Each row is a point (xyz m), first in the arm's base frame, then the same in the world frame.
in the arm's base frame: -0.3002 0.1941 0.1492
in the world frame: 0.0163 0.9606 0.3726
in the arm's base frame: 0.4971 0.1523 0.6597
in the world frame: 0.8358 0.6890 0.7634
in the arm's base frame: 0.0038 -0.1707 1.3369
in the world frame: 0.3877 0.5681 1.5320
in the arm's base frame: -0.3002 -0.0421 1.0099
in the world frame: 0.0877 0.7729 1.2423
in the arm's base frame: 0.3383 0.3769 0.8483
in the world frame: 0.7875 0.9601 0.9515
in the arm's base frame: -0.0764 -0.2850 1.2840
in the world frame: 0.2686 0.4831 1.5021
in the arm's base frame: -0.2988 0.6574 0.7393
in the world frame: 0.2585 1.4237 0.9109
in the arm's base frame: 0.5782 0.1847 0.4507
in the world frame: 0.8868 0.6851 0.5427
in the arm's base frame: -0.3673 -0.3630 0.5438
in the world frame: -0.1516 0.4707 0.8225
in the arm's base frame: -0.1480 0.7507 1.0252
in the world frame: 0.4762 1.4761 1.1620
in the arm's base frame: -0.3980 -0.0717 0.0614
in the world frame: -0.1716 0.7362 0.3249
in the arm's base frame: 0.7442 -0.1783 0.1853
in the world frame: 0.8866 0.2774 0.2907
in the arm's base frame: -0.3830 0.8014 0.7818
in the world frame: 0.2309 1.5886 0.9517
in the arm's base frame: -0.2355 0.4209 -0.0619
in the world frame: 0.1113 1.1460 0.1343
